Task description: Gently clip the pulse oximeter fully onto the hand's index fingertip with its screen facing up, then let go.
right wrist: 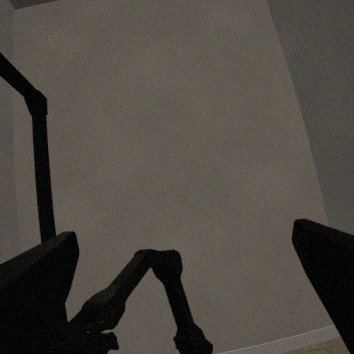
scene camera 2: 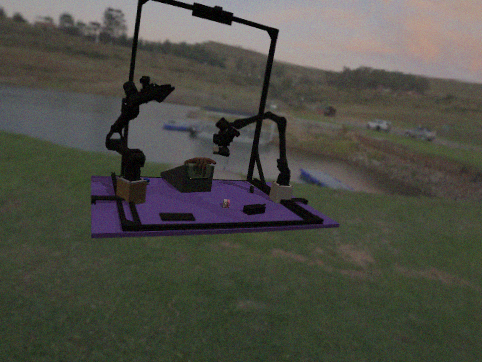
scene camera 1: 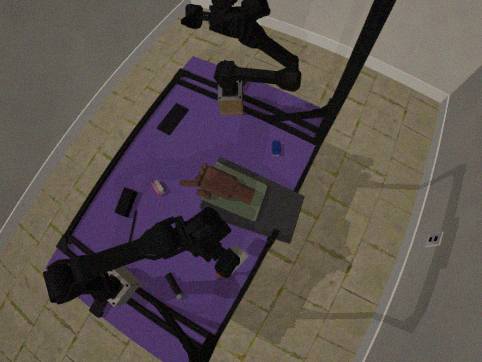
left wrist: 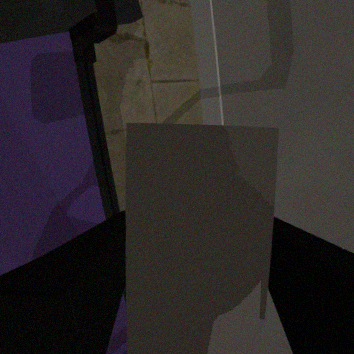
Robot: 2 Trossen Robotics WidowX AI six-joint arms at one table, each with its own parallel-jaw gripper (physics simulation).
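Frame: origin at the left arm's base, x ahead, y left, z up, level; millimetres.
Seen in the pictures: left gripper, fingertip midpoint: [scene camera 2: 218, 150] [left wrist: 194, 223]; right gripper, fingertip midpoint: [right wrist: 186, 236] [scene camera 2: 172, 86] [scene camera 1: 195, 24]; left arm's base at its link origin: [scene camera 2: 282, 184] [scene camera 1: 112, 286]; right arm's base at its link origin: [scene camera 2: 132, 178] [scene camera 1: 230, 89].
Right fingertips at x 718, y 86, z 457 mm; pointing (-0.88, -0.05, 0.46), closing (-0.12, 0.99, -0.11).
Note:
Pixels of each thing's middle, then the offset from my right fingertips to it. "spot": a spot on its surface instead. Level surfaces: height alone.
- green pad at a spot on its surface: [scene camera 1: 247, 212] spot: 223 mm back, 306 mm right, 451 mm down
- grey base at a spot on its surface: [scene camera 1: 284, 213] spot: 138 mm back, 409 mm right, 515 mm down
- grey pulse oximeter at the middle of its body: [left wrist: 193, 268] [scene camera 1: 230, 262] 387 mm back, 366 mm right, 346 mm down
- purple mat at its surface level: 562 mm down
- white thing at the middle of its body: [scene camera 1: 158, 187] [scene camera 2: 226, 203] 338 mm back, 54 mm left, 546 mm down
- blue thing at the middle of its body: [scene camera 1: 276, 148] 73 mm ahead, 234 mm right, 546 mm down
- dark cylinder at the middle of its body: [scene camera 1: 174, 285] 590 mm back, 240 mm right, 549 mm down
A brown model hand [scene camera 1: 222, 184] [scene camera 2: 200, 161] lies on a green pad [scene camera 1: 247, 212] over a grey base [scene camera 1: 284, 213]. Its index fingertip [scene camera 1: 184, 183] points to the left in scene camera 1. My left gripper [scene camera 1: 231, 263] [scene camera 2: 221, 144] [left wrist: 194, 223] is shut on the grey pulse oximeter [scene camera 1: 239, 253] [left wrist: 198, 211]. It holds it above the mat, in front of the hand and apart from it. My right gripper [scene camera 1: 191, 16] [scene camera 2: 165, 90] [right wrist: 186, 236] is open and empty, raised high at the back.
On the purple mat [scene camera 1: 204, 122] lie a small pink and white thing [scene camera 1: 158, 187] [scene camera 2: 226, 202], a blue thing [scene camera 1: 276, 147], two black blocks [scene camera 1: 172, 118] [scene camera 1: 126, 202] and a dark cylinder [scene camera 1: 174, 285]. A black frame [scene camera 1: 347, 75] rises around the mat.

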